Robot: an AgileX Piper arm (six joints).
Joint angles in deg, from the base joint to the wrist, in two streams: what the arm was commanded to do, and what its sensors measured. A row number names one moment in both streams.
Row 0, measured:
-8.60 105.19 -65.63 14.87 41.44 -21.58
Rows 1 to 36, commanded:
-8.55 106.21 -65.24 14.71 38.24 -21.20
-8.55 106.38 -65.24 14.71 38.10 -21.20
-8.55 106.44 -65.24 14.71 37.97 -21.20
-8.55 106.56 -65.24 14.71 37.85 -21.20
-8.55 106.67 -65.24 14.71 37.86 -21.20
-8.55 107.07 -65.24 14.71 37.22 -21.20
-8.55 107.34 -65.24 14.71 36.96 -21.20
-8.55 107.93 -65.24 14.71 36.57 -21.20
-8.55 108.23 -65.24 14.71 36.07 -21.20
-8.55 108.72 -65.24 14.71 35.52 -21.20
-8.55 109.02 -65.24 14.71 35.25 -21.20
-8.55 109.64 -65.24 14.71 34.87 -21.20
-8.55 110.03 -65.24 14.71 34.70 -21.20
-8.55 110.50 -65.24 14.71 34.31 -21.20
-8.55 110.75 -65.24 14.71 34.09 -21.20
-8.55 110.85 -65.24 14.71 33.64 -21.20
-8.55 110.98 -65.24 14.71 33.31 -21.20
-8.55 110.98 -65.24 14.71 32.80 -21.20
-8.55 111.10 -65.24 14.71 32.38 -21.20
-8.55 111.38 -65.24 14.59 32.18 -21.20
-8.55 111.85 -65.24 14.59 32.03 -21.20
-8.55 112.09 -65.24 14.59 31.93 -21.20
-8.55 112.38 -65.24 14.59 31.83 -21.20
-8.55 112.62 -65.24 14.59 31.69 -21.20
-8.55 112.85 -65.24 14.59 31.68 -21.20
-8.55 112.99 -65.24 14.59 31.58 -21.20
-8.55 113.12 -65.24 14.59 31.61 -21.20
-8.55 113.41 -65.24 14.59 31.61 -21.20
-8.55 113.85 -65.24 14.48 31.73 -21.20
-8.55 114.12 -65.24 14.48 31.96 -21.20
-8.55 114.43 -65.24 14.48 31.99 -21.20
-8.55 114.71 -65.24 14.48 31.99 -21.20
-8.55 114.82 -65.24 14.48 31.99 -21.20
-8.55 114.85 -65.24 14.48 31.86 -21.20
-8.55 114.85 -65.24 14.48 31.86 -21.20
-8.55 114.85 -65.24 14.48 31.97 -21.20
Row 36, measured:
-8.60 113.33 -65.59 15.11 31.91 -21.58
